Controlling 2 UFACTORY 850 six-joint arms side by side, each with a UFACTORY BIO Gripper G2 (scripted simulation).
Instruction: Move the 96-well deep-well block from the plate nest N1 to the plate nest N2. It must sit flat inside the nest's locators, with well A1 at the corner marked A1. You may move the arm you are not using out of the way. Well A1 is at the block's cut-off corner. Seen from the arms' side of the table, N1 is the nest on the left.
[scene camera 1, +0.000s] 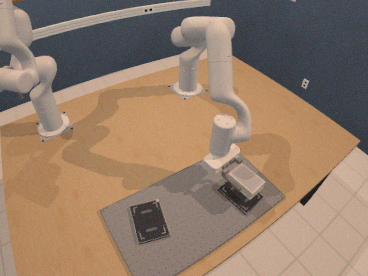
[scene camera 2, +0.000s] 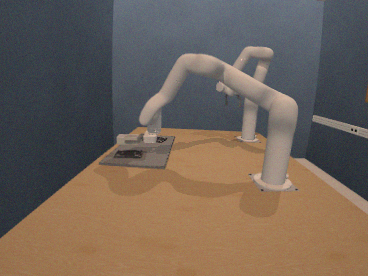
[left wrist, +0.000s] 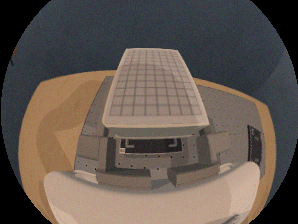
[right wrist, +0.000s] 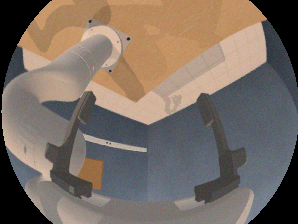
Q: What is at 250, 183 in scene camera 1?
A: A pale deep-well block.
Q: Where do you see my left gripper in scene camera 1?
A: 248, 183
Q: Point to a pale deep-well block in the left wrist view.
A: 153, 96
